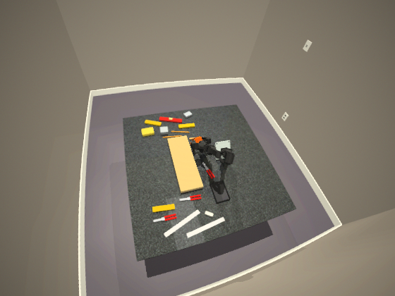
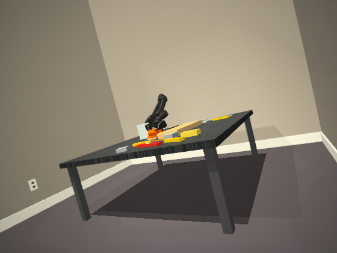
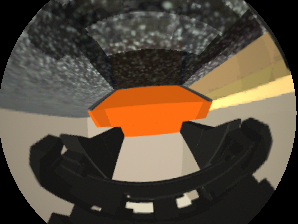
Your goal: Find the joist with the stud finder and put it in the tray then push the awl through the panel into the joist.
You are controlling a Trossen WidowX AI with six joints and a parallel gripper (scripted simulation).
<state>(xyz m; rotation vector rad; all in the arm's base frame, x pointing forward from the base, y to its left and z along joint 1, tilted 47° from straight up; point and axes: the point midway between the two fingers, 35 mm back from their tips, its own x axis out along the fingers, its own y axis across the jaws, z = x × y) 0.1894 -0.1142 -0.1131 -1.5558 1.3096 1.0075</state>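
My gripper tip is 10 mm short of the orange stud finder and 10 mm above it. Round my gripper tip: awl: 20 mm behind, 50 mm to the right, 50 mm below; grey block: 270 mm ahead, 190 mm to the right, 40 mm below; red level: 180 mm ahead, 330 mm to the right, 50 mm below.
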